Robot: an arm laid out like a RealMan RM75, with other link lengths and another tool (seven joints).
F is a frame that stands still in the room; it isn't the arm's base.
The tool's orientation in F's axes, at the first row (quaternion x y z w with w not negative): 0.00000 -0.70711 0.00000 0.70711
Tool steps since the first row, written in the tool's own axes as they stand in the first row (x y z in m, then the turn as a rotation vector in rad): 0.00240 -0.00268 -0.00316 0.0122 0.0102 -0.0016; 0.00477 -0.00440 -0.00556 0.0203 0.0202 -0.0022; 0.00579 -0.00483 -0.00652 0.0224 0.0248 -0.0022; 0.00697 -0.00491 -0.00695 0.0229 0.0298 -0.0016; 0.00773 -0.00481 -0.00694 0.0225 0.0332 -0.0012; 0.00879 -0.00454 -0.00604 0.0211 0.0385 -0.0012; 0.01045 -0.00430 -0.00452 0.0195 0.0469 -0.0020; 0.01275 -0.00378 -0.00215 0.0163 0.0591 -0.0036; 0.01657 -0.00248 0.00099 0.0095 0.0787 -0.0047; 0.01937 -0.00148 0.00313 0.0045 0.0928 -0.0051
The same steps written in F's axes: 0.00316 -0.00268 0.00240 0.0016 0.0102 0.0122; 0.00556 -0.00440 0.00477 0.0022 0.0202 0.0203; 0.00652 -0.00483 0.00579 0.0022 0.0248 0.0224; 0.00695 -0.00491 0.00697 0.0016 0.0298 0.0229; 0.00694 -0.00481 0.00773 0.0012 0.0332 0.0225; 0.00604 -0.00454 0.00879 0.0012 0.0385 0.0211; 0.00452 -0.00430 0.01045 0.0020 0.0469 0.0195; 0.00215 -0.00378 0.01275 0.0036 0.0591 0.0163; -0.00099 -0.00248 0.01657 0.0047 0.0787 0.0095; -0.00313 -0.00148 0.01937 0.0051 0.0928 0.0045
